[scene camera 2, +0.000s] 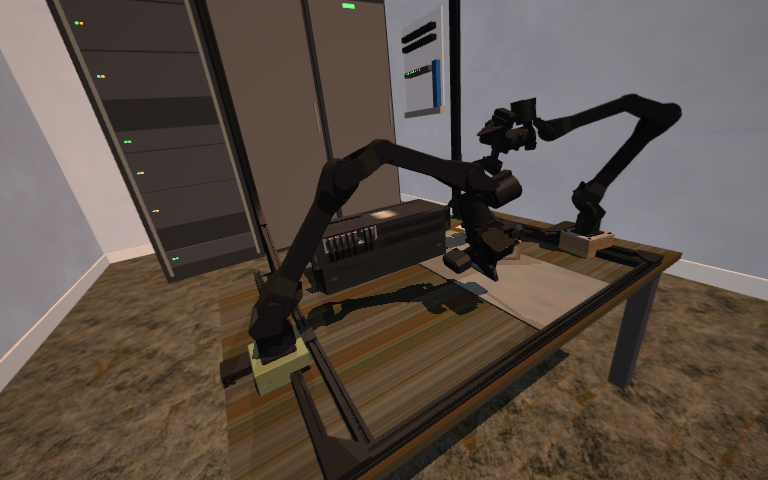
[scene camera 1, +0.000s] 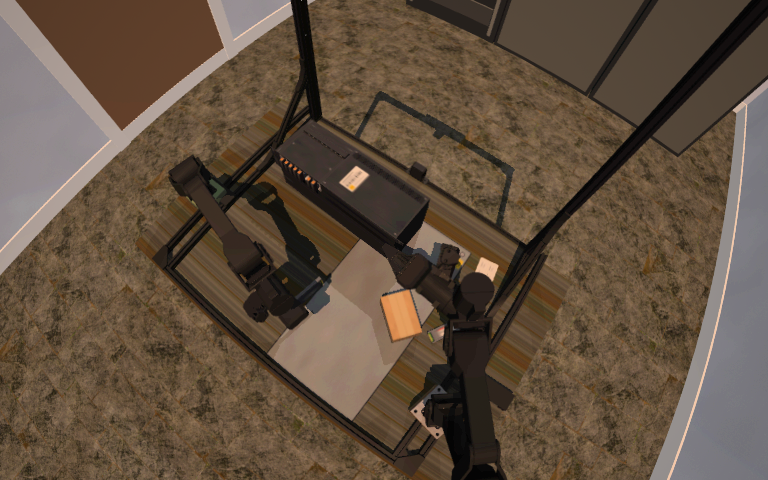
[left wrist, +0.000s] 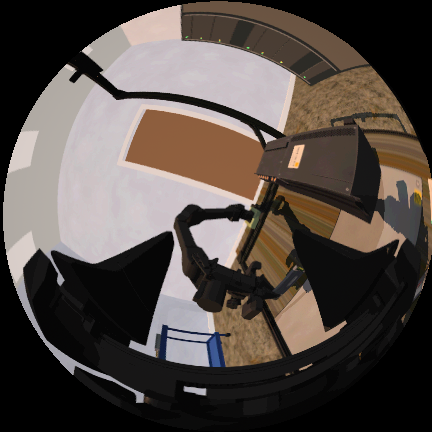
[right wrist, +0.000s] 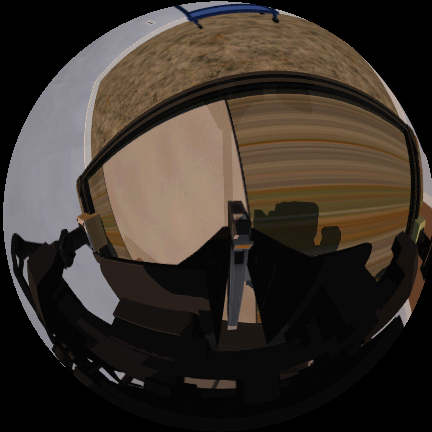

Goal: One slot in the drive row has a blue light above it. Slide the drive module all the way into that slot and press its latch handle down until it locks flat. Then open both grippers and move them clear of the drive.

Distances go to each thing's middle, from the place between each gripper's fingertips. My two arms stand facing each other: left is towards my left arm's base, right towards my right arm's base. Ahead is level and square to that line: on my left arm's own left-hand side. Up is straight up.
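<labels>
The grey mat [scene camera 1: 342,352] is 80 mm below my right hand, and it is also 180 mm behind that hand and 130 mm to the left of it.
As for my left hand, it is 350 mm above the mat and 40 mm short of it.
</labels>
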